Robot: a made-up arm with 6 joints. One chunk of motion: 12 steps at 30 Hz.
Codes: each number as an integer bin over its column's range. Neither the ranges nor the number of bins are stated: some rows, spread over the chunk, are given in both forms.
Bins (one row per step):
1: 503 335 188 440 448 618
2: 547 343 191 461 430 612
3: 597 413 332 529 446 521
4: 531 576 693 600 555 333
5: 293 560 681 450 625 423
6: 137 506 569 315 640 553
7: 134 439 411 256 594 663
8: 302 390 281 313 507 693
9: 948 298 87 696 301 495
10: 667 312 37 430 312 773
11: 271 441 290 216 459 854
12: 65 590 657 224 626 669
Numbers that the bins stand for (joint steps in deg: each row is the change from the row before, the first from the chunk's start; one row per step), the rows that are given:
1: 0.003 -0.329 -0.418 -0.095 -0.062 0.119
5: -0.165 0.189 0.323 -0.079 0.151 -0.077
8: -0.158 -0.202 -0.278 -0.299 0.009 0.194
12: -0.348 0.258 0.286 -0.441 0.152 0.170
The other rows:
2: 0.038 -0.310 -0.413 -0.062 -0.083 0.113
3: 0.078 -0.149 -0.202 0.047 -0.064 0.022
4: 0.025 0.226 0.341 0.161 0.067 -0.167
6: -0.290 0.065 0.154 -0.295 0.169 0.054
7: -0.293 -0.089 -0.083 -0.390 0.114 0.164
9: 0.359 -0.414 -0.569 0.315 -0.238 -0.005
10: 0.134 -0.382 -0.644 -0.111 -0.225 0.274
11: -0.183 -0.085 -0.265 -0.454 -0.049 0.355

